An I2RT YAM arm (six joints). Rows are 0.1 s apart.
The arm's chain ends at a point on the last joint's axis. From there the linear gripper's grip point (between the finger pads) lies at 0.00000 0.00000 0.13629 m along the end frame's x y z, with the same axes.
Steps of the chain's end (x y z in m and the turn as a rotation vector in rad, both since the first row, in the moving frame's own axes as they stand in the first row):
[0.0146, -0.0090, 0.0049, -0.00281, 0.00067, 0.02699]
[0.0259, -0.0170, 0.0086, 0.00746, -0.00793, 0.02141]
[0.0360, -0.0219, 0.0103, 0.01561, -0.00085, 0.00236]
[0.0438, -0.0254, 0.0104, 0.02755, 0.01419, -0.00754]
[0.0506, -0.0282, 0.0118, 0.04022, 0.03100, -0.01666]
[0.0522, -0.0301, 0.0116, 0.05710, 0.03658, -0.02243]
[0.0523, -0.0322, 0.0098, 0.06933, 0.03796, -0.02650]
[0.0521, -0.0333, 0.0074, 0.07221, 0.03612, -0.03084]
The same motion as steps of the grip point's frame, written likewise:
[0.0147, -0.0086, 0.0049, -0.00281, 0.00067, 0.02699]
[0.0248, -0.0180, 0.0086, 0.00746, -0.00793, 0.02141]
[0.0359, -0.0240, 0.0103, 0.01561, -0.00085, 0.00236]
[0.0457, -0.0292, 0.0103, 0.02755, 0.01419, -0.00754]
[0.0548, -0.0337, 0.0116, 0.04022, 0.03100, -0.01666]
[0.0571, -0.0379, 0.0113, 0.05710, 0.03658, -0.02243]
[0.0573, -0.0417, 0.0094, 0.06933, 0.03796, -0.02650]
[0.0569, -0.0432, 0.0070, 0.07221, 0.03612, -0.03084]

